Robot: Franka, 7 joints.
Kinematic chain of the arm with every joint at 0, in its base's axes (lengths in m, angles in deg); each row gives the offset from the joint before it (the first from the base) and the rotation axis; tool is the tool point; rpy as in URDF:
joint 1: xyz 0 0 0.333 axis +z
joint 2: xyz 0 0 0 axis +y
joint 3: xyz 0 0 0.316 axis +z
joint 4: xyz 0.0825 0 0 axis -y
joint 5: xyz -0.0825 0 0.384 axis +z
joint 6: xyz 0 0 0 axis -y
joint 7: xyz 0.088 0 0 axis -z
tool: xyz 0 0 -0.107 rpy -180 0 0
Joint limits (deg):
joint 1: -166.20..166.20
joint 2: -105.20..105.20
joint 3: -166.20..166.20
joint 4: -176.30..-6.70
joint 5: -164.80..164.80
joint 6: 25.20..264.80
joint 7: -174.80..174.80
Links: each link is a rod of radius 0.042 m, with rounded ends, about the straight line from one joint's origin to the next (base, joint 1, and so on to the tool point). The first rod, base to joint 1, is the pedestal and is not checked.
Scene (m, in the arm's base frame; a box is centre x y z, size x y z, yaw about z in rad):
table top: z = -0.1
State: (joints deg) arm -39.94 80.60 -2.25 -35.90 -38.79 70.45 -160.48
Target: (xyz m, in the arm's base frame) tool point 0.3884 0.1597 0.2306
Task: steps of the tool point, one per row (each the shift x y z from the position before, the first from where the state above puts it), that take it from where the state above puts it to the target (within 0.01 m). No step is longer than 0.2 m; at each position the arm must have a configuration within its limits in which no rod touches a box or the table.
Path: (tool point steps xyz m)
1: 0.0502 0.1301 -0.0109
2: 0.0255 0.1532 0.0123
3: -0.0137 0.1574 0.0335
4: -0.0573 0.1398 0.0474
5: -0.0933 0.1030 0.0511

